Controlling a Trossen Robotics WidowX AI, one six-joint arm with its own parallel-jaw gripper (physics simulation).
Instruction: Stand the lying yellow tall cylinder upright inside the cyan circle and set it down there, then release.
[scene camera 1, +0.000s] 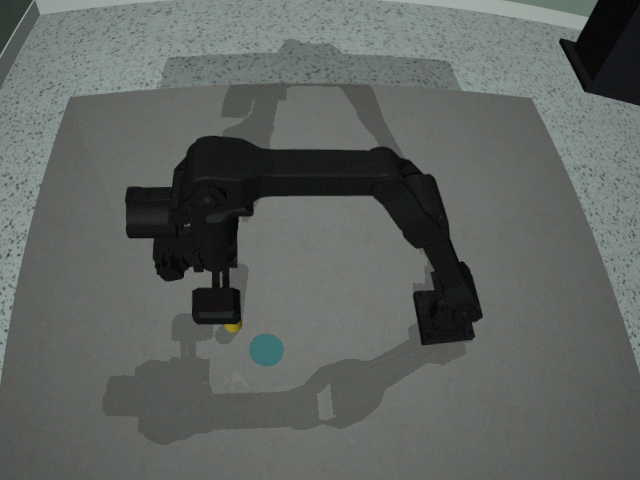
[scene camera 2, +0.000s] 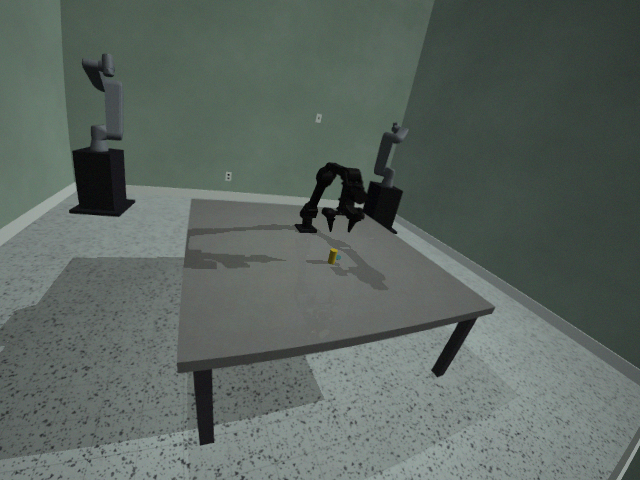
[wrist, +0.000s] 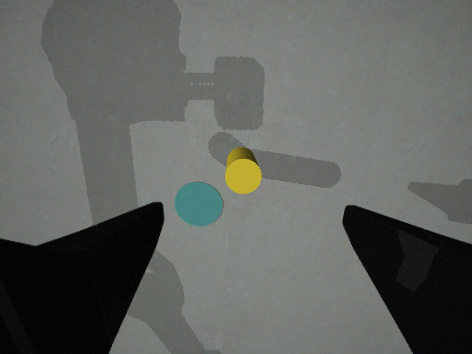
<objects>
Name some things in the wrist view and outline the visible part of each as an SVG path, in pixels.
My gripper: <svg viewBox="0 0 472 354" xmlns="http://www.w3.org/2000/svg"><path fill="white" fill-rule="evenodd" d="M347 205L344 210L342 223L351 245L412 353L472 354L472 244L426 229L424 230L423 228L356 205ZM162 202L152 202L86 229L37 246L0 238L0 354L109 354L157 246L164 223Z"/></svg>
A yellow cylinder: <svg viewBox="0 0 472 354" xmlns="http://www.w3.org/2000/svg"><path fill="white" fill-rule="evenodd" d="M238 147L233 149L228 155L225 181L232 191L239 194L247 194L257 189L260 185L262 174L254 154L247 148Z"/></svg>
</objects>
